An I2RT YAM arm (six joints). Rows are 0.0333 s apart.
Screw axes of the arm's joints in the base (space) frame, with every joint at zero. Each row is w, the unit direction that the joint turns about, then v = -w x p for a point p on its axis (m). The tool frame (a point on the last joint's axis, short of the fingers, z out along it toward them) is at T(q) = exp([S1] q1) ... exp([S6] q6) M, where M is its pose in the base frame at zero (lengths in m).
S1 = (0, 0, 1, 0.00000, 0.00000, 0.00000)
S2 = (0, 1, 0, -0.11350, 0.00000, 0.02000)
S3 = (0, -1, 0, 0.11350, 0.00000, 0.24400)
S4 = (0, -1, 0, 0.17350, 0.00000, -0.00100)
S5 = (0, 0, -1, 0.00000, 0.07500, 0.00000)
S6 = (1, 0, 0, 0.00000, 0.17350, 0.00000)
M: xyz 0.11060 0.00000 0.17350 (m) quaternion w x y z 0.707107 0 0.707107 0
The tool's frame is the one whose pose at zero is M.
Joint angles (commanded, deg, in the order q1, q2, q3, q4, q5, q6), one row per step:
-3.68, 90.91, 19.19, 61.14, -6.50, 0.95
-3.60, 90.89, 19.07, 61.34, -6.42, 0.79
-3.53, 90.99, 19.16, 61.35, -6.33, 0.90
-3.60, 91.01, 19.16, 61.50, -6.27, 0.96
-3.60, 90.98, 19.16, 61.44, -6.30, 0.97
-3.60, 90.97, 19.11, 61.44, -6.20, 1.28
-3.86, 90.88, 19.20, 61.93, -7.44, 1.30
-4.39, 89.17, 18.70, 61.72, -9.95, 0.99
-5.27, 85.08, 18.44, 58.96, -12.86, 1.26
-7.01, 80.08, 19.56, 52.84, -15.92, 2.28
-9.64, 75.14, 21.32, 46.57, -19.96, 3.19
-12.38, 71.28, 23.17, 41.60, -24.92, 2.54
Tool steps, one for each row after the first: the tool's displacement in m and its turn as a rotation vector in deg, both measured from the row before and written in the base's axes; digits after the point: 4 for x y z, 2 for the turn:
-0.0004, 0.0003, 0.0000, -0.18, -0.11, 0.03
0.0004, 0.0002, 0.0000, 0.09, 0.01, -0.04
0.0000, -0.0004, 0.0002, 0.04, -0.13, -0.14
0.0000, 0.0000, 0.0000, 0.02, 0.03, 0.03
-0.0002, 0.0000, -0.0002, 0.29, 0.06, -0.15
0.0004, -0.0005, 0.0017, 0.19, -0.68, 0.96
-0.0033, -0.0007, 0.0048, 0.03, -1.05, 2.00
-0.0052, -0.0018, 0.0108, 0.59, -1.07, 1.96
-0.0031, -0.0056, 0.0145, 1.41, 0.10, 1.16
-0.0034, -0.0088, 0.0174, 1.35, -0.35, 1.26
-0.0039, -0.0085, 0.0164, -0.19, -0.97, 2.26

